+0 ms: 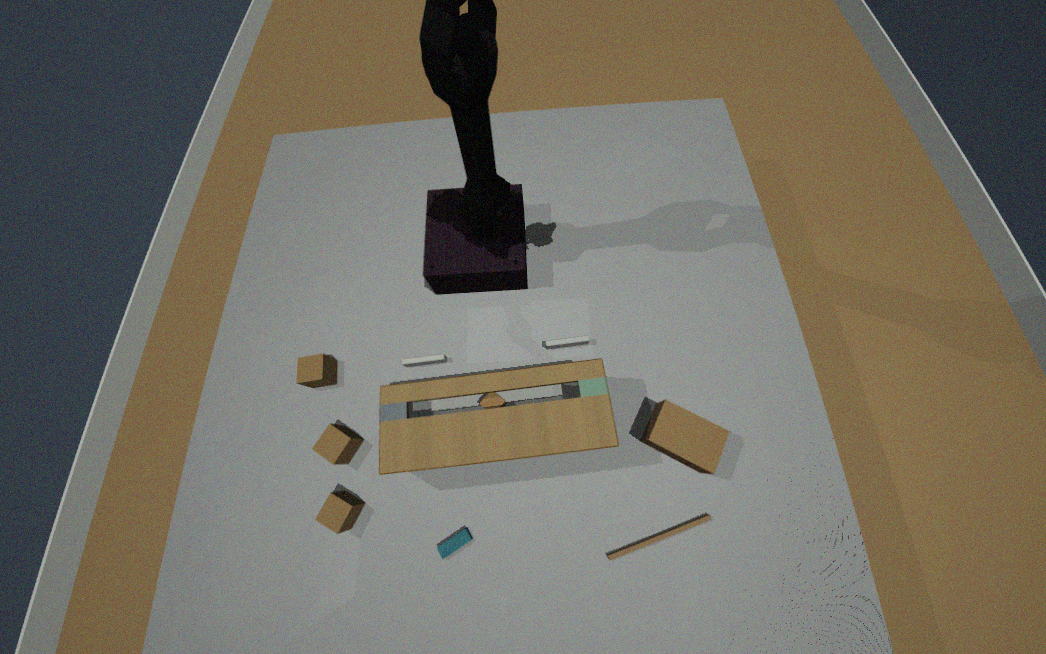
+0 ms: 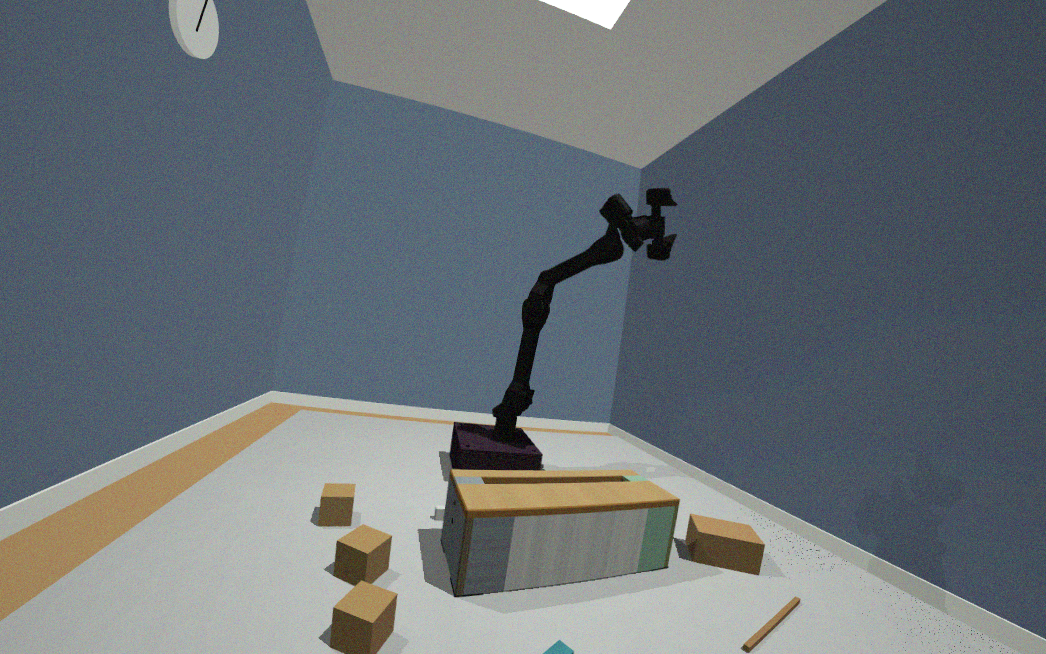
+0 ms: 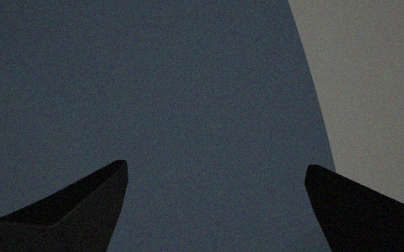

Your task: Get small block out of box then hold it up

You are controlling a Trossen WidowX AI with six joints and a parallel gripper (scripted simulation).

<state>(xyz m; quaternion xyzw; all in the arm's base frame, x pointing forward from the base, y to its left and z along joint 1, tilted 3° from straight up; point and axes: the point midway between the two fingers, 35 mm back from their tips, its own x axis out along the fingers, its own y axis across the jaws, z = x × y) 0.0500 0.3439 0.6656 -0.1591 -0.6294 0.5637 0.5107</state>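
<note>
Right now the wooden box is 280 mm ahead of my gripper tip, 300 mm to the right of it and 700 mm below it. Also, from my gripper tip: tan block (290 mm ahead, 50 mm to the left, 740 mm below); small block (290 mm ahead, 300 mm to the right, 680 mm below); thin stick (470 mm ahead, 20 mm to the left, 760 mm below).
</note>
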